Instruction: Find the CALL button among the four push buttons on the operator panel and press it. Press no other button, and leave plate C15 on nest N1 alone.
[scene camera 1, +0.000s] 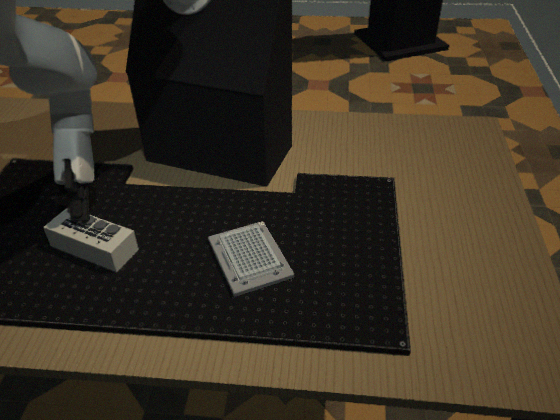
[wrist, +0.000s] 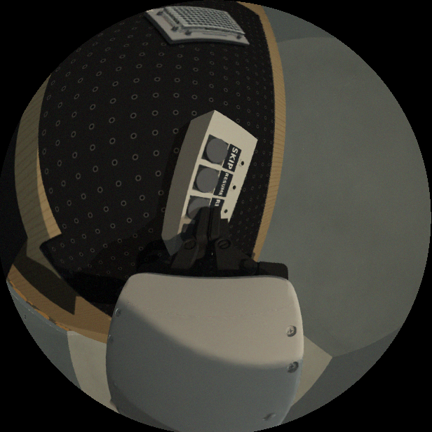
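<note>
The operator panel is a pale box with round grey buttons along its top. In the wrist view, the SKIP button and RESUME button are readable; a third button has a partly covered label starting with R. The fourth button and its label are hidden by the fingers, and the word CALL is not readable. My gripper is shut and empty, pointing down over the panel's far-left end; contact cannot be told. Plate C15 lies on nest N1.
The panel and nest stand on a black perforated board, which lies on a wooden table. A tall black block stands behind the board, right of my arm. Another dark stand is farther back on the patterned floor.
</note>
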